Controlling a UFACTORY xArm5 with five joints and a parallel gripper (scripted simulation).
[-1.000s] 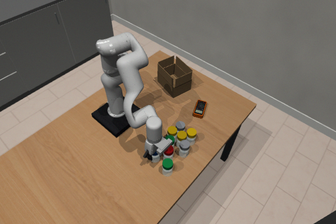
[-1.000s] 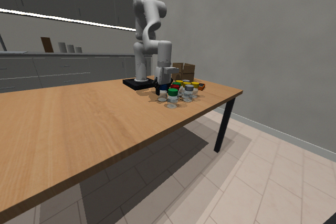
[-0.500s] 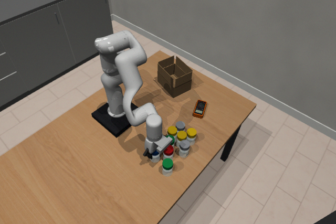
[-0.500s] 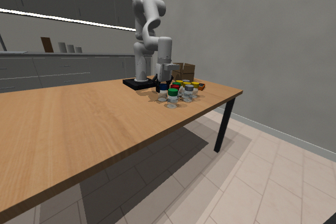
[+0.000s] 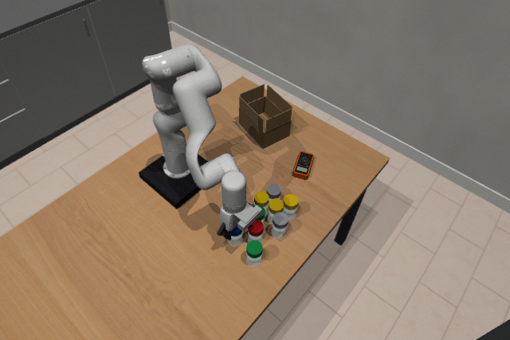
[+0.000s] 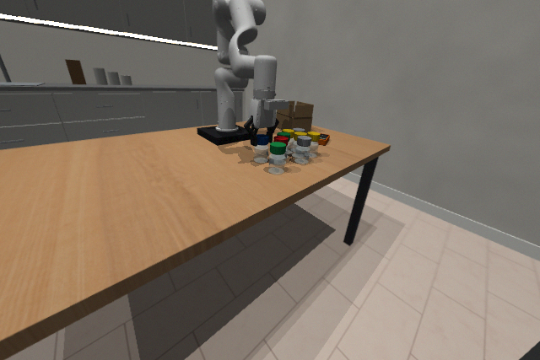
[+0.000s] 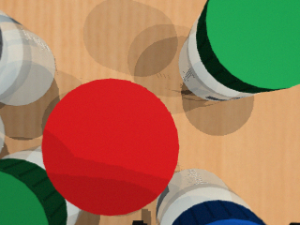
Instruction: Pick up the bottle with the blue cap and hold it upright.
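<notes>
Right now my hand is 4 cm above the blue-capped bottle. Also, from my hand: orange multimeter: 45 cm to the left, 7 cm below, 3 cm behind; then red-capped bottle: 5 cm to the left, 5 cm ahead, 4 cm below.
</notes>
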